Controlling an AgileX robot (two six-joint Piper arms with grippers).
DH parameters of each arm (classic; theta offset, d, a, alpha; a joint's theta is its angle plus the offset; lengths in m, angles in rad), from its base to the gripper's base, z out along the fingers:
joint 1: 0 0.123 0 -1.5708
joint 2: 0.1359 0 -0.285 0
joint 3: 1.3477 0 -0.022 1.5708
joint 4: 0 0.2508 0 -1.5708
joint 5: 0 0 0.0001 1.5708
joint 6: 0 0.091 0 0
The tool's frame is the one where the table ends.
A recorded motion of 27 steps. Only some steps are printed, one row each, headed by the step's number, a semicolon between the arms.
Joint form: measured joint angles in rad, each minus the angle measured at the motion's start. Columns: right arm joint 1, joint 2, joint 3, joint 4, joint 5, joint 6; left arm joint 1, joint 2, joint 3, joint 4, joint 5, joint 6.
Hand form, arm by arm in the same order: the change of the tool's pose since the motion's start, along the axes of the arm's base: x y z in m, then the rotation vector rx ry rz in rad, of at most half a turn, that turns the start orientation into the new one. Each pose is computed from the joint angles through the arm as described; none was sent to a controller.
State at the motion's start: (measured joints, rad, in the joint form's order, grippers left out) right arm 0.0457 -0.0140 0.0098 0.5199 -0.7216 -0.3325; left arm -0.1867 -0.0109 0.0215 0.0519 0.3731 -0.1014
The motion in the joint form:
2: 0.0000 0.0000 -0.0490 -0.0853 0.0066 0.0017; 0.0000 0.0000 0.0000 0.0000 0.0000 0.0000
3: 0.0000 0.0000 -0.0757 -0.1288 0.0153 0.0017; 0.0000 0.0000 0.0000 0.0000 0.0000 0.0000
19: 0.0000 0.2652 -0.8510 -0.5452 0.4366 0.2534; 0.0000 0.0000 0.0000 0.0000 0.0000 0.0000
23: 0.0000 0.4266 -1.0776 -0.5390 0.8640 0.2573; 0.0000 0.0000 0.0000 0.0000 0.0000 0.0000
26: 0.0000 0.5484 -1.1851 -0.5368 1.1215 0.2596; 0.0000 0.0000 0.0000 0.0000 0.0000 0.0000
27: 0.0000 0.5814 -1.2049 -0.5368 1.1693 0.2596; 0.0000 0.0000 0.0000 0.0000 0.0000 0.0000
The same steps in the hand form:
2: -0.0055 0.0045 0.0171 -0.0818 -0.0474 -0.0057; 0.0000 0.0000 0.0000 0.0000 0.0000 0.0000
3: -0.0085 0.0070 0.0258 -0.1245 -0.0681 -0.0088; 0.0000 0.0000 0.0000 0.0000 0.0000 0.0000
19: -0.0597 0.0278 0.2189 -0.3634 -0.2037 0.0922; 0.0000 0.0000 0.0000 0.0000 0.0000 0.0000
23: -0.0276 0.0283 0.2481 -0.3436 0.1546 0.1559; 0.0000 0.0000 0.0000 0.0000 0.0000 0.0000
26: 0.0059 0.0295 0.2520 -0.3270 0.4238 0.2010; 0.0000 0.0000 0.0000 0.0000 0.0000 0.0000
27: 0.0158 0.0299 0.2517 -0.3235 0.4843 0.2103; 0.0000 0.0000 0.0000 0.0000 0.0000 0.0000

